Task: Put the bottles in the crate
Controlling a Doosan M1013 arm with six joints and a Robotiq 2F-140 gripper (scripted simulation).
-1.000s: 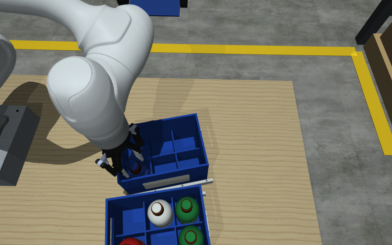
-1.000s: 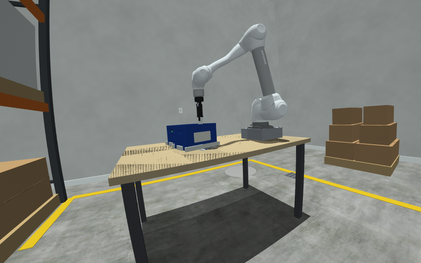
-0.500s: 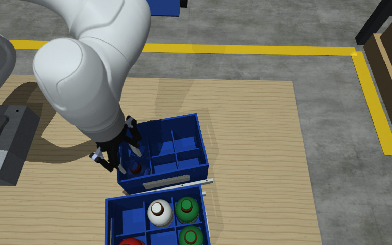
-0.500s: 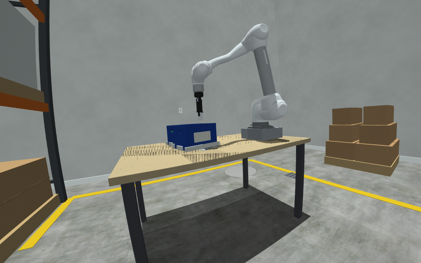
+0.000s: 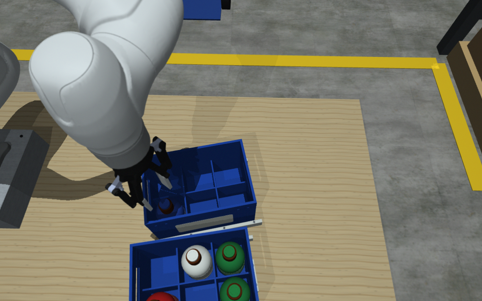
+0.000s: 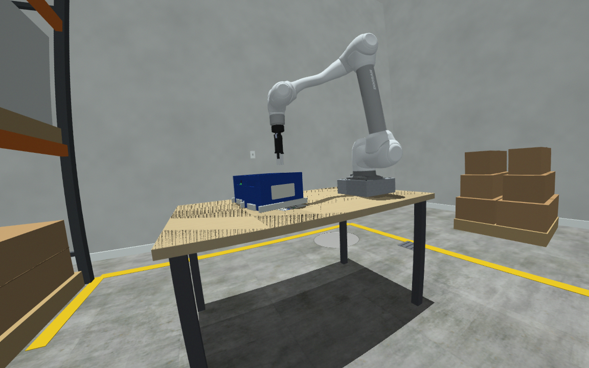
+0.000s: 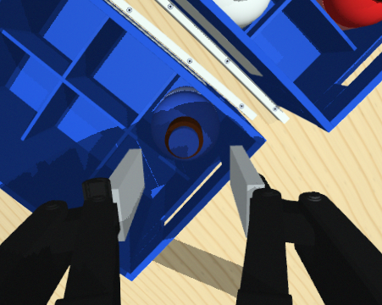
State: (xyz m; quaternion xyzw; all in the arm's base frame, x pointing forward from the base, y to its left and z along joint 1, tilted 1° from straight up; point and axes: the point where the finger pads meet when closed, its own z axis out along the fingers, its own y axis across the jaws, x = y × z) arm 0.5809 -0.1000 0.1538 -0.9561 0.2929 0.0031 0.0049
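Right now the white bottle is 17 cm below my hand, 12 cm to the right of it and 9 cm ahead of it. The rest, counted from my hand: pick list: 25 cm below, 19 cm to the left, 3 cm ahead; blue bottle: 17 cm below; red bottle: 23 cm to the right, 17 cm below, 1 cm ahead.
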